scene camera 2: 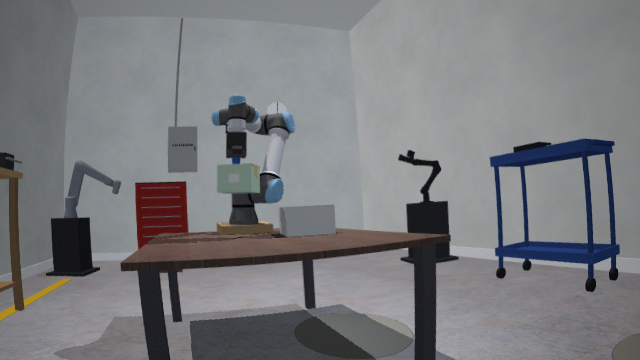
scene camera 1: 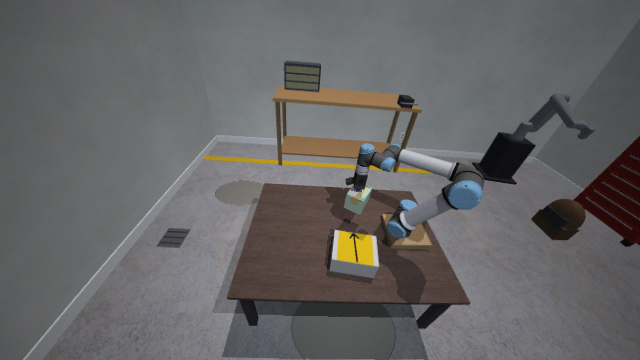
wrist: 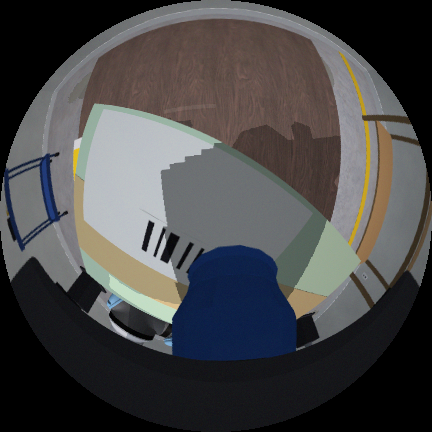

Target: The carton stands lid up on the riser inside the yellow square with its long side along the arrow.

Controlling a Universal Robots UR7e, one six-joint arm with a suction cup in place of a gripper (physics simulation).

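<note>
The mint-green carton hangs level in the air above the table, beyond the riser in the scene camera 1 view. Its upper face bears a large pale label with black bars and tan tape. My gripper, a blue suction cup, is on that upper face and holds the carton. The carton's underside is hidden. The light grey riser stands on the table, apart from the carton. Its top shows the yellow square with a black arrow.
The brown table carries the riser and the arm's wooden base plate, right of the carton in scene camera 1. A wooden bench stands behind the table. A blue cart stands off to the side.
</note>
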